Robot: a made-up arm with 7 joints.
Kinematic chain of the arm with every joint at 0, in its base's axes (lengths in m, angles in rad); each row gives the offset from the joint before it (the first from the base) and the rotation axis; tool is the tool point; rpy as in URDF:
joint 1: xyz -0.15 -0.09 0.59 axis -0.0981 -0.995 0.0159
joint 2: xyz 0.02 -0.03 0 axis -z
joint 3: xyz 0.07 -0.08 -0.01 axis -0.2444 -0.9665 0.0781
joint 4: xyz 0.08 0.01 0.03 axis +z
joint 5: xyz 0 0.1 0.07 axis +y
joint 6: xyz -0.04 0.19 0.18 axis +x
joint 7: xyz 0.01 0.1 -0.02 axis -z
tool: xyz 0 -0.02 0.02 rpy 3.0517 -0.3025 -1.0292
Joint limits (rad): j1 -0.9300..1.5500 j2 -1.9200..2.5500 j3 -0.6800..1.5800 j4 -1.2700..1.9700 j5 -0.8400..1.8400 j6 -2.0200..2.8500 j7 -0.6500..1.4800
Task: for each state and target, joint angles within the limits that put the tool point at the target. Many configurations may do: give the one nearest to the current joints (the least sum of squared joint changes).
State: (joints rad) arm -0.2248 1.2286 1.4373 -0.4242 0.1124 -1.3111 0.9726
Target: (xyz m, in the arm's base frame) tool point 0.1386 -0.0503 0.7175
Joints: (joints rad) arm -0.0203 1.4070 1.2781 -0.4852 0.1084 -1.5257 0.9862
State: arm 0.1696 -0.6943 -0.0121 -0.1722 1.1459 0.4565 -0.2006
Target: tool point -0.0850 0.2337 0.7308
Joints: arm -0.1025 -0.2088 0.0481 0.5428 1.4017 0.0703 -0.2148
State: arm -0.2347 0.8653 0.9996 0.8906 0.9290 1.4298 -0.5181
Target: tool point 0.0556 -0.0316 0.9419
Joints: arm 0.3941 1.1835 0.5538 0.4208 0.9036 1.6083 -0.5199
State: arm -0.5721 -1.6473 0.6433 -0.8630 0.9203 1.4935 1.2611
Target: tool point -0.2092 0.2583 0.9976
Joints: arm -0.2036 -1.8716 0.2973 -0.7808 1.0257 1.3484 1.2854
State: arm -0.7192 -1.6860 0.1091 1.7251 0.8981 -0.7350 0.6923
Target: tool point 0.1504 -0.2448 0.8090
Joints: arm -0.3314 -1.6113 -0.3242 1.9700 0.5748 -0.3158 0.7780
